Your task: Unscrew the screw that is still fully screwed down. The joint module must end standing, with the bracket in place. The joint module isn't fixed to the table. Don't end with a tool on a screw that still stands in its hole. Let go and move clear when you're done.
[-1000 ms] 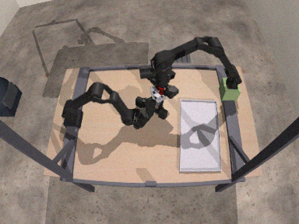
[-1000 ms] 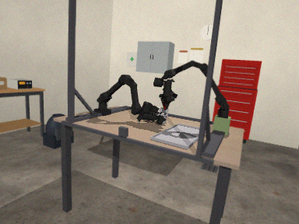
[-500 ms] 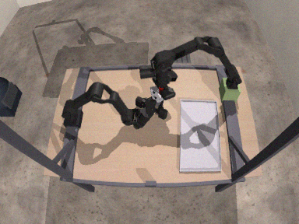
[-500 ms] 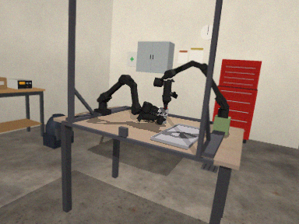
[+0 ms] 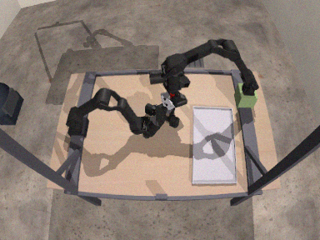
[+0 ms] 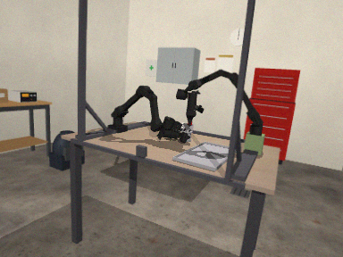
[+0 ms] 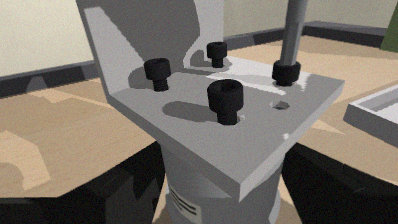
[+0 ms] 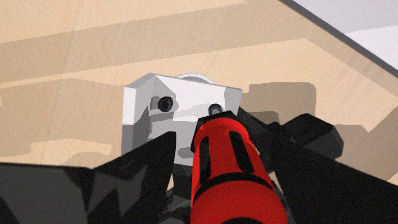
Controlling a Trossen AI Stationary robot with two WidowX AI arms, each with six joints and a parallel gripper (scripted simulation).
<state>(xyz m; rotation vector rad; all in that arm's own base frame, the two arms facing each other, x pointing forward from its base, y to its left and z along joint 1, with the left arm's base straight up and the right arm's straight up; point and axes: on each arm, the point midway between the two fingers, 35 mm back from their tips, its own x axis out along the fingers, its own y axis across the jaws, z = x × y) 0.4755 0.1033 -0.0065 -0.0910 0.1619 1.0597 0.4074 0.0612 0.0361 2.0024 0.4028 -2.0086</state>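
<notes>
The red screwdriver is 20 mm below my right hand. The rest, counted from my right hand: dark frame rail: 280 mm ahead, 140 mm below; joint module: 120 mm below, 20 mm to the left, 10 mm ahead; l-shaped bracket: 70 mm below, 20 mm to the left, 20 mm ahead.
My left gripper is now 20 mm short of the joint module, 20 mm to the left of it and 10 mm above it. From my left hand the other things lie so: red screwdriver: 40 mm to the right, 90 mm above; dark frame rail: 280 mm ahead, 30 mm to the right, 30 mm below; l-shaped bracket: 20 mm ahead, 20 mm to the right, 40 mm above.
</notes>
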